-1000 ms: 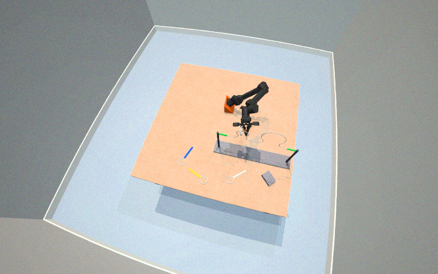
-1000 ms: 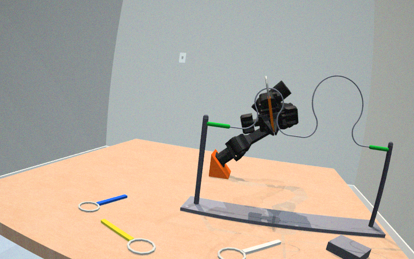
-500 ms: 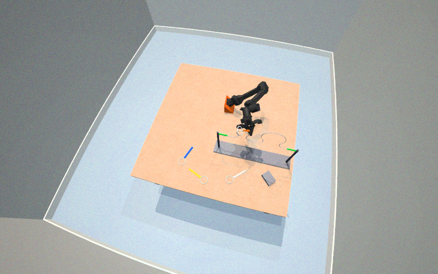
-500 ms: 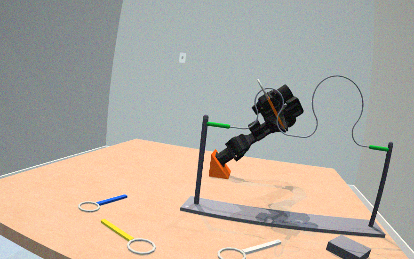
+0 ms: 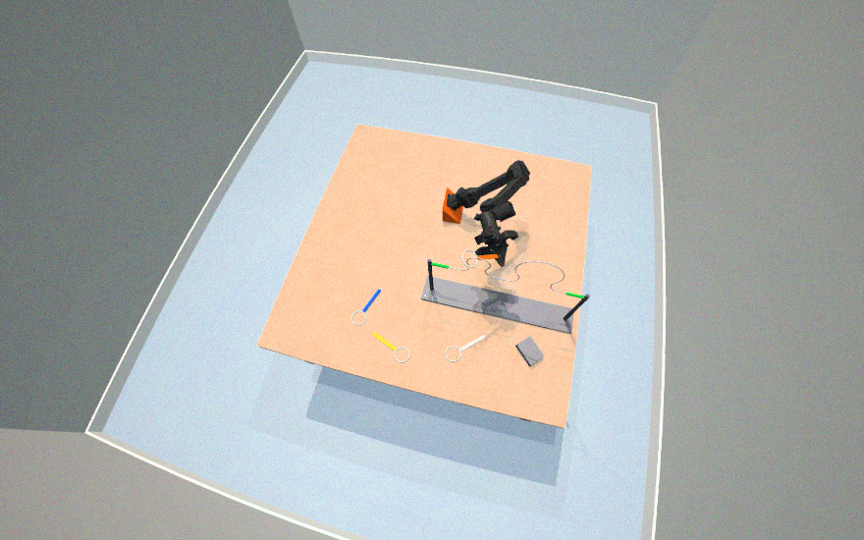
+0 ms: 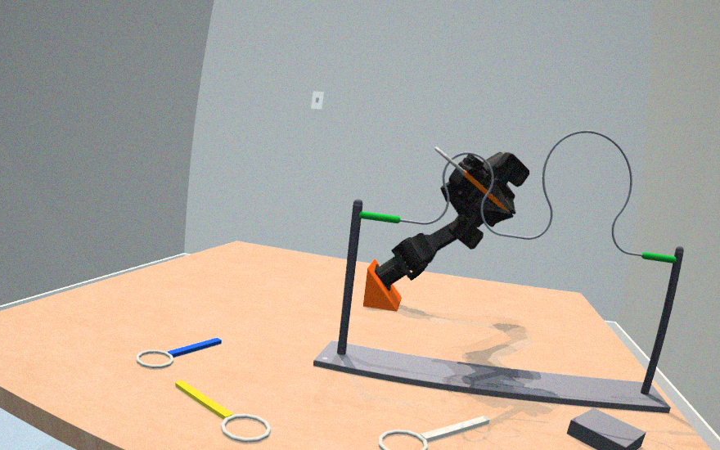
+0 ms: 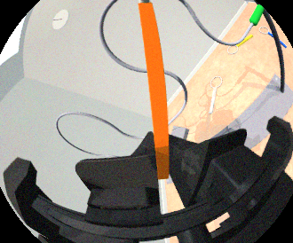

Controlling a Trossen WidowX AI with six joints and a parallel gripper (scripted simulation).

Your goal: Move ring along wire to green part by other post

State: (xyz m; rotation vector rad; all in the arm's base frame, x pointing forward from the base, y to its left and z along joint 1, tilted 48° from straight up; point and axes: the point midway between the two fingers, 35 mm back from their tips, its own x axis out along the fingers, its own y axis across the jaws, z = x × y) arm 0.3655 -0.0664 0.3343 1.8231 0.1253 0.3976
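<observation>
My gripper tip is now 8 cm to the left of the orange-handled ring and 5 cm below it. The rest, counted from my gripper tip: yellow-handled ring 27 cm ahead, 39 cm to the right, 29 cm below; then grey block 23 cm ahead, 16 cm to the left, 29 cm below; then white-handled ring 24 cm ahead, 11 cm to the right, 29 cm below.
</observation>
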